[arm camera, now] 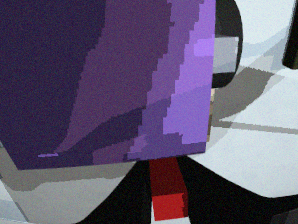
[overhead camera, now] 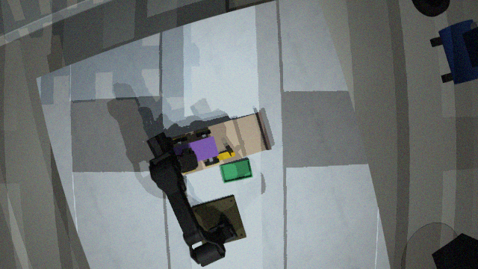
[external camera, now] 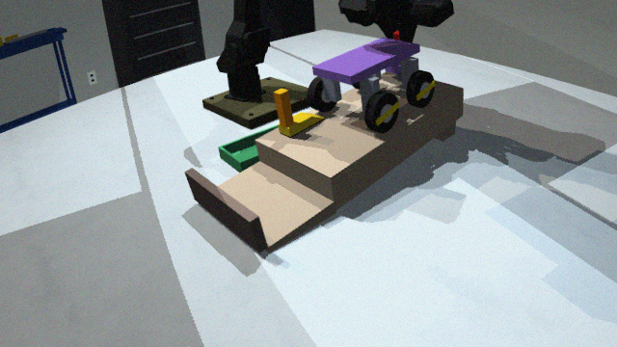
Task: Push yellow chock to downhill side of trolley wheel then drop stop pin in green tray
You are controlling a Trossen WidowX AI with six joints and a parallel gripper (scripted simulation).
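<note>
Right now the green tray is 200 mm to the right of my gripper tip, 140 mm below it and 140 mm behind it. Round my gripper tip: red-headed stop pin (right at my gripper tip); then tan ramp (110 mm to the right, 90 mm below); then purple-decked trolley (110 mm to the right, 20 mm below).
</note>
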